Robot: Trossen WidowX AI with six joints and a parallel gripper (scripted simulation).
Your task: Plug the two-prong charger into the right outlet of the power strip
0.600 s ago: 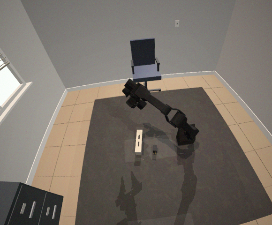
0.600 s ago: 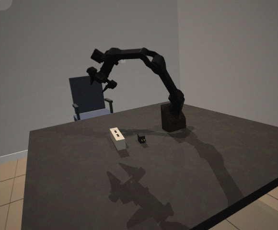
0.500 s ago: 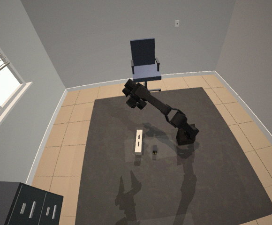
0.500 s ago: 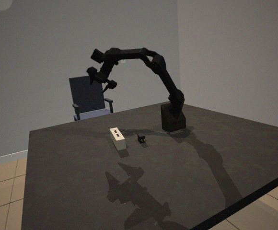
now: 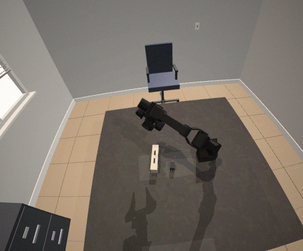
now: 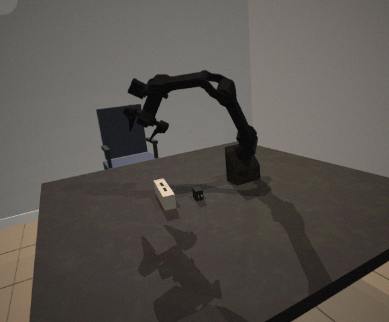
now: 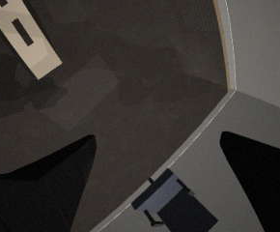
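The two-prong charger lies 16 cm behind my gripper tip, 22 cm to the left of it and 23 cm below it.
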